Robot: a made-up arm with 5 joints.
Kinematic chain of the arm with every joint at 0, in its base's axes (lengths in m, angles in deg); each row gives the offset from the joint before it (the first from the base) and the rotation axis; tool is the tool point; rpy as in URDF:
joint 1: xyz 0 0 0.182 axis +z
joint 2: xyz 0 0 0 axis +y
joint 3: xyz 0.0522 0 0.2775 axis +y
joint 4: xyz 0.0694 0 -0.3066 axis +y
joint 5: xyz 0.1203 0 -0.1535 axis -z
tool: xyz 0 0 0 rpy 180 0 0
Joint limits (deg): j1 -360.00..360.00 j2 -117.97..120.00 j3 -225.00..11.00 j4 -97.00..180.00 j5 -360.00..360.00
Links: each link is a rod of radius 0.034 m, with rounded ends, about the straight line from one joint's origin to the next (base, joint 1, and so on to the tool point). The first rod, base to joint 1, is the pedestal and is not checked.
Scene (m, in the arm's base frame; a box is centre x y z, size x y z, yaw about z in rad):
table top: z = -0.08
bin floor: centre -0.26 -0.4 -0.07 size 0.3 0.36 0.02 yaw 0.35
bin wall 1: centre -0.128 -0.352 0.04 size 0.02 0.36 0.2 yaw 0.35
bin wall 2: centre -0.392 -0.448 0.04 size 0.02 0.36 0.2 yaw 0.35
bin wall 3: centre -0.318 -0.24 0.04 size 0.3 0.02 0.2 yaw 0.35
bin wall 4: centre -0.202 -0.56 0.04 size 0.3 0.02 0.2 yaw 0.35
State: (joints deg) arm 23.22 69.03 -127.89 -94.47 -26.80
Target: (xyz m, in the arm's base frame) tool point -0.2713 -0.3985 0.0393
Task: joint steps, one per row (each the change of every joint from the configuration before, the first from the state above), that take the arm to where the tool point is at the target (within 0.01 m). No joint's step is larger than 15 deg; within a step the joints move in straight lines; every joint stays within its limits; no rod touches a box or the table.
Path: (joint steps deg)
1: 3.25 -14.46 -6.91 2.19 0.00
2: 3.26 -14.47 -6.90 2.19 0.00
3: 3.25 -14.46 -6.91 2.18 0.00
4: 3.25 -14.47 -6.90 2.19 0.00
5: 3.26 -14.46 -6.91 2.19 0.00
6: 3.25 -14.47 -6.90 2.19 0.00
7: 3.25 -14.46 -6.91 2.18 0.00
8: 3.26 -14.46 -6.90 2.19 0.00
9: 3.25 -14.47 -6.91 2.19 0.00
10: 3.25 -14.46 -6.90 2.19 0.00

